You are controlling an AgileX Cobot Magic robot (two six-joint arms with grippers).
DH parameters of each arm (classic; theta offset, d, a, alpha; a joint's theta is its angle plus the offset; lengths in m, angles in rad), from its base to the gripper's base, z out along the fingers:
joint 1: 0 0.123 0 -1.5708
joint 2: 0.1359 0 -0.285 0
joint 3: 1.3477 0 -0.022 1.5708
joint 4: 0 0.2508 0 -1.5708
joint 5: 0 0 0.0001 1.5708
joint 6: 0 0.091 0 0
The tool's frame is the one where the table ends.
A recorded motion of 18 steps. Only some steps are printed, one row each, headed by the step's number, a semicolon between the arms.
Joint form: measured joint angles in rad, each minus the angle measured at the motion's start. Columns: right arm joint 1, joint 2, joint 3, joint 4, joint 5, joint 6; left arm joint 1, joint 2, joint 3, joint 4, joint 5, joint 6.
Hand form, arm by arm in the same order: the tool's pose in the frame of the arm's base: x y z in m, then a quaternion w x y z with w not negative. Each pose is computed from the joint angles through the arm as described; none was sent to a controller.
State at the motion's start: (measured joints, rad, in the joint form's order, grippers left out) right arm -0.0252 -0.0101 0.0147 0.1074 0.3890 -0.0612; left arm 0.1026 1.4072 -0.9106 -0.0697 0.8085 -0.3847
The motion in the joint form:
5: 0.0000 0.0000 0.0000 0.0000 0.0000 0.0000; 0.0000 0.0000 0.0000 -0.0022 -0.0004 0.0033
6: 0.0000 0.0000 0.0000 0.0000 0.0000 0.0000; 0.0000 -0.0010 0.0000 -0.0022 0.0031 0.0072
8: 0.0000 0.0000 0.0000 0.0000 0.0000 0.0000; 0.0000 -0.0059 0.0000 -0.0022 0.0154 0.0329
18: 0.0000 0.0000 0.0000 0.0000 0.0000 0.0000; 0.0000 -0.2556 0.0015 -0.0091 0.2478 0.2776
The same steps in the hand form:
5: 0.0522 0.0024 0.1740 0.59149 0.01353 0.80594 0.02024; 0.2615 0.0222 0.2430 0.16975 -0.25506 0.95037 -0.05406
6: 0.0522 0.0024 0.1740 0.59149 0.01353 0.80594 0.02024; 0.2611 0.0221 0.2431 0.16863 -0.25320 0.95110 -0.05360
8: 0.0522 0.0024 0.1740 0.59149 0.01353 0.80594 0.02024; 0.2595 0.0219 0.2440 0.16567 -0.24085 0.95495 -0.05115
18: 0.0522 0.0024 0.1740 0.59149 0.01353 0.80594 0.02024; 0.2030 0.0146 0.2946 0.17841 -0.11577 0.97640 -0.03761

